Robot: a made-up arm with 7 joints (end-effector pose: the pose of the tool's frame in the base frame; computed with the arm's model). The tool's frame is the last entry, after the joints. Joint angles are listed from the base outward.
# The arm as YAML. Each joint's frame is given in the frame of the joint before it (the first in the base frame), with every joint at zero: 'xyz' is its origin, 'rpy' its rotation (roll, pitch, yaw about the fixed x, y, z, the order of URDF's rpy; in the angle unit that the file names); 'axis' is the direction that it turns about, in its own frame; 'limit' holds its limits. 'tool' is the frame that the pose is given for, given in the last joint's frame.
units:
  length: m
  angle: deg
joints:
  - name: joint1
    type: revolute
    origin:
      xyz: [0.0, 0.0, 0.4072]
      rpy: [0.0, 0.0, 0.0]
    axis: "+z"
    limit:
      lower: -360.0
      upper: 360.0
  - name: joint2
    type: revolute
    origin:
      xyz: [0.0, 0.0, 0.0]
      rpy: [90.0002, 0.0, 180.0]
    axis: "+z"
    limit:
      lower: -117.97
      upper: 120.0
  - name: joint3
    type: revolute
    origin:
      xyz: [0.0, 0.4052, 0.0]
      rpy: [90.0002, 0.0, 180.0]
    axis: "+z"
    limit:
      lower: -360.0
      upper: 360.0
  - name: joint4
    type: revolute
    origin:
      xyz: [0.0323, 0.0, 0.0]
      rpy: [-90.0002, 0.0, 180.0]
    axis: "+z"
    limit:
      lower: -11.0
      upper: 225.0
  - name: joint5
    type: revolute
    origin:
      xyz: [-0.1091, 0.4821, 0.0]
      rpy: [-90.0, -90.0, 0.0]
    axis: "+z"
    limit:
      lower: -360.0
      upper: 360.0
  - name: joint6
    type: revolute
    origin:
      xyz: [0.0, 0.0, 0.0]
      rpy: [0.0, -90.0, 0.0]
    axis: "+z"
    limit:
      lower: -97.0
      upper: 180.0
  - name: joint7
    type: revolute
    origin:
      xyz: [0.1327, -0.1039, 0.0]
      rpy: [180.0, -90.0, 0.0]
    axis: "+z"
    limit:
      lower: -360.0
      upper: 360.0
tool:
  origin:
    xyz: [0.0, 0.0, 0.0]
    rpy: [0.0, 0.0, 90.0]
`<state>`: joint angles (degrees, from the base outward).
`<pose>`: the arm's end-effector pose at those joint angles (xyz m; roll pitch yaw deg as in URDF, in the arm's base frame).
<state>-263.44 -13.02 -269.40 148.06 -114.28 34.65 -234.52</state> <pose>-0.2579 -0.2712 1.3910 -19.36 -13.64 10.04</pose>
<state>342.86 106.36 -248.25 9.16 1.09 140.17 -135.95</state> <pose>-0.0224 0.0528 0.4398 124.68 -38.98 -2.51</pose>
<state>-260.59 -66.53 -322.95 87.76 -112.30 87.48 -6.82</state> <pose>-0.2375 -0.3094 1.1486 20.63 -41.21 151.13</pose>
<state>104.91 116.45 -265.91 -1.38 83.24 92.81 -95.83</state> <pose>-0.0737 -0.1164 0.6149 30.41 -7.40 -173.84</pose>
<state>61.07 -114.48 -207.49 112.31 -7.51 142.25 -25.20</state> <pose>-0.3531 -0.1607 -0.1723 12.49 35.46 66.64</pose>
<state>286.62 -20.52 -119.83 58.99 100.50 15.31 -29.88</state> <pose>-0.6069 0.2375 0.4280 -120.31 10.47 98.84</pose>
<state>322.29 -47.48 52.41 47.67 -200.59 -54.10 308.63</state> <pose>0.2593 0.1057 0.6328 -126.69 -30.65 -122.80</pose>
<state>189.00 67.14 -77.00 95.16 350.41 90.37 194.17</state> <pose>-0.5362 0.5289 0.4684 -104.46 3.75 -74.99</pose>
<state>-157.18 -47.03 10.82 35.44 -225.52 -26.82 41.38</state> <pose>-0.2777 -0.0731 0.6470 -143.23 60.91 46.47</pose>
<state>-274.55 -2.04 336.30 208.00 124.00 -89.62 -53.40</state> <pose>0.0120 -0.2331 1.1231 -58.46 58.62 -60.55</pose>
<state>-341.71 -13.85 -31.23 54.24 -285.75 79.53 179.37</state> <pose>0.5407 -0.0369 0.6479 102.24 -21.20 159.91</pose>
